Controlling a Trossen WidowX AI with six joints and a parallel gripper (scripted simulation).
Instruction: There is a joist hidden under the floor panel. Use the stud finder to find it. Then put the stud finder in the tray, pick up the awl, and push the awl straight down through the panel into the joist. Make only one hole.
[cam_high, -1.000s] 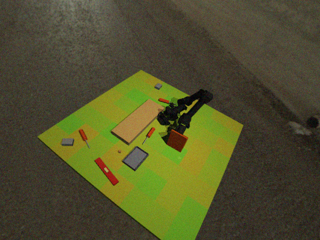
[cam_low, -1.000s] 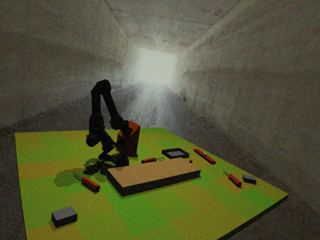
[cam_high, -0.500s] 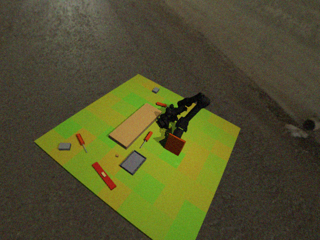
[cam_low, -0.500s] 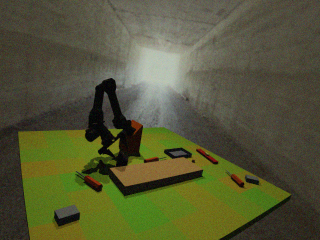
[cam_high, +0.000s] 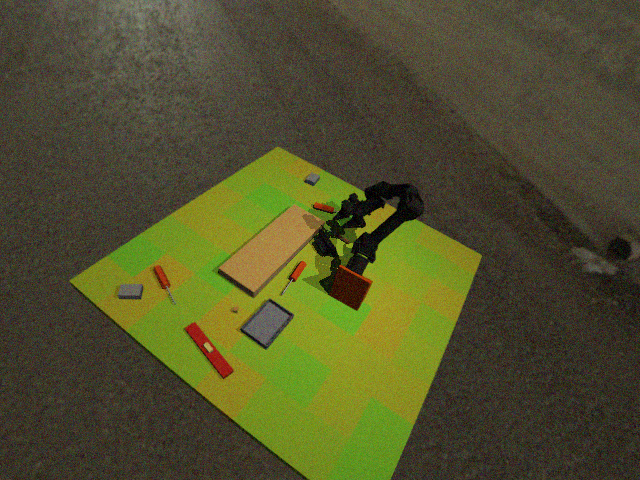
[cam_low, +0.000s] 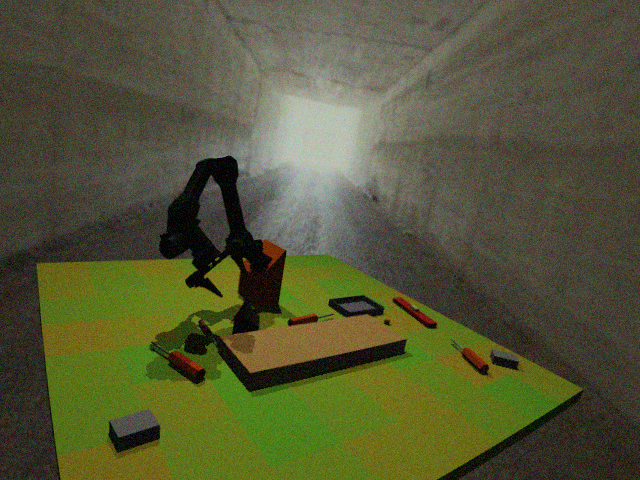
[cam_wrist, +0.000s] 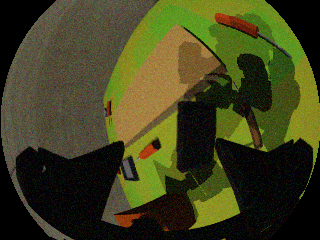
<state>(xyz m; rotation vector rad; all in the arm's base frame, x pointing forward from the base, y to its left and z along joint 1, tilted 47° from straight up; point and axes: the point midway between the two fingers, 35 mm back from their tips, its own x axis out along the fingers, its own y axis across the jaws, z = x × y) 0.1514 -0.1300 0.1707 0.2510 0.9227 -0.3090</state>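
Right now my gripper tip is 11 cm above the stud finder, 7 cm to the right of it and 1 cm short of it. The rest, counted from my gripper tip: grey tray: 50 cm to the left, 12 cm below, 1 cm ahead; tan cube: 53 cm to the left, 14 cm ahead, 13 cm below; awl: 13 cm below, 7 cm to the right, 1 cm ahead.
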